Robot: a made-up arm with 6 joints.
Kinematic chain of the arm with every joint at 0, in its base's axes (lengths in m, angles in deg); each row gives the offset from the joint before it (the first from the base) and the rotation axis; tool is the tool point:
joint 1: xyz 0 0 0.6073 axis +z
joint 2: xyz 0.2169 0 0 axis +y
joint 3: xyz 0 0 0.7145 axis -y
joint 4: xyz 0 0 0.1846 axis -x
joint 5: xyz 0.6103 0 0 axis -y
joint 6: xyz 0.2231 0 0 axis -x
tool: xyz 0 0 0
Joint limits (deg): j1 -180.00..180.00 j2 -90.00..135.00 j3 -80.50..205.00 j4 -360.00..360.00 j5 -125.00..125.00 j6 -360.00..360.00
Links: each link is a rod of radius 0.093 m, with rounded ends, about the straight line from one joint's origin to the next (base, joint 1, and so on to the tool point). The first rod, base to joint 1, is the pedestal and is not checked.
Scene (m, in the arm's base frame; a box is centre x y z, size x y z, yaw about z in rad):
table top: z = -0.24
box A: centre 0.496 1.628 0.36 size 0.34 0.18 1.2 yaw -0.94
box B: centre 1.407 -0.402 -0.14 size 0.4 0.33 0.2 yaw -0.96
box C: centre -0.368 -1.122 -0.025 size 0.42 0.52 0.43 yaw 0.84
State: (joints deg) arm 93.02 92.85 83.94 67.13 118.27 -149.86
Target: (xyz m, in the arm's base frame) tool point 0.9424 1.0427 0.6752
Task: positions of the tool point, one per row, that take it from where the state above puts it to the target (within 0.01 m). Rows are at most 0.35 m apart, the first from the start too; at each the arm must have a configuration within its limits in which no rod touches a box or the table.
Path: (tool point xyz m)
1: -0.0749 1.3703 0.9941
2: 0.0705 1.2056 1.1822
3: 0.1620 0.9970 1.3034
4: 0.1980 0.7800 1.3536
5: 0.1911 0.5857 1.3375
6: 0.1632 0.4339 1.2668
7: 0.1399 0.3322 1.1587
8: 0.2408 0.4271 1.2479
9: 0.3811 0.5527 1.2860
10: 0.5439 0.6961 1.2534
11: 0.7077 0.8395 1.1390
12: 0.8486 0.9620 0.9421
13: 0.9424 1.0427 0.6752

